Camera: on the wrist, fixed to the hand. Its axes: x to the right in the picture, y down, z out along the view.
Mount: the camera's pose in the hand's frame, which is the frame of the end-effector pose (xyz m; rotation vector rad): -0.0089 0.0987 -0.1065 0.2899 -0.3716 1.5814
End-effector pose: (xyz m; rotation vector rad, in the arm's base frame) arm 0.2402 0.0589 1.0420 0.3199 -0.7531 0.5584
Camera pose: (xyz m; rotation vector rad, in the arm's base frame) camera 0.2364 0.1850 0.9695 0.0200 -1.2148 2.1523
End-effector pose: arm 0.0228 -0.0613 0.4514 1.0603 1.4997 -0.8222
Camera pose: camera 0.0758 0.0701 0.4844 1.7183 -0.0437 -0.0281
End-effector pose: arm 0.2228 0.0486 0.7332 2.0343 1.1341 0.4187
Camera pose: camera 0.2119 0.0582 0.8779 2.7253 -0.8826 0.5529
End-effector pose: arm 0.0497 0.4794 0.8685 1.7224 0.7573 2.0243
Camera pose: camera -0.0474 0.3799 0.9112 -1.8806 0.4690 -1.2177
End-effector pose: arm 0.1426 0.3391 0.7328 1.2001 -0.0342 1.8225
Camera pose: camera -0.0010 0.3266 0.7129 -1.3538 0.8973 -2.0136
